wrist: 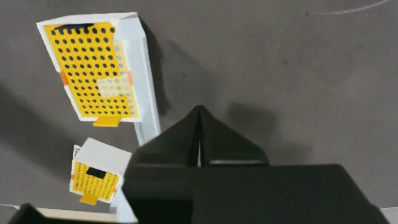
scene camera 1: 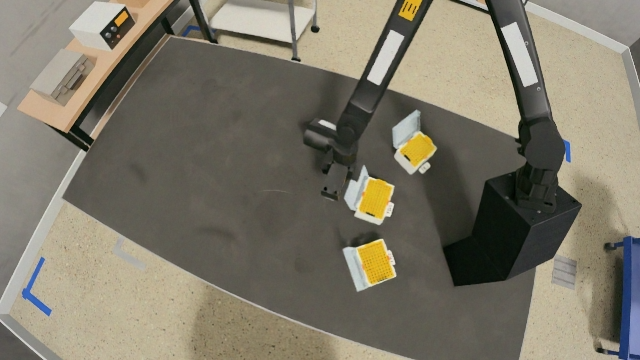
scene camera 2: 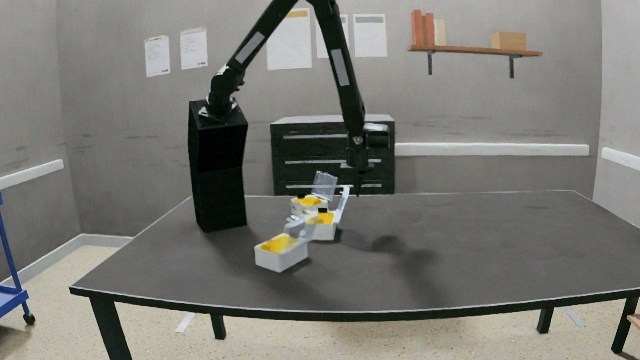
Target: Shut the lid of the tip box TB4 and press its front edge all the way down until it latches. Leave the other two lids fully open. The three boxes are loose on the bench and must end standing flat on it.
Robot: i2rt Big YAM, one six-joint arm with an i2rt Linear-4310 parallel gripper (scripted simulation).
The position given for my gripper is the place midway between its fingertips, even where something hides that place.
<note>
In view: my gripper (scene camera 2: 357, 196), a lid (scene camera 2: 296, 233) and a lid (wrist: 129, 40).
My gripper also shows in the wrist view (wrist: 199, 112).
</note>
